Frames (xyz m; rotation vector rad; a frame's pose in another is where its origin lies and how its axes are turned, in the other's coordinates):
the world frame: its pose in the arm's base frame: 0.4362 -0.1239 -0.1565 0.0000 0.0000 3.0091
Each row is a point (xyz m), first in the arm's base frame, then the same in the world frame.
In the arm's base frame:
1: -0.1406 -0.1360 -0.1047
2: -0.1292 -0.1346 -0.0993
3: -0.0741 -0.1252 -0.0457
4: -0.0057 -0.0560 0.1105
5: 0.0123 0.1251 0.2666
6: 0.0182 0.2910 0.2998
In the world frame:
1: 0.5701 0.0882 0.0518
2: 0.5590 0.0853 0.0572
3: 0.5057 0.0687 0.1108
4: 0.4470 -0.0089 0.2670
5: 0.4531 -0.1908 0.4231
6: 0.4691 -0.3560 0.4563

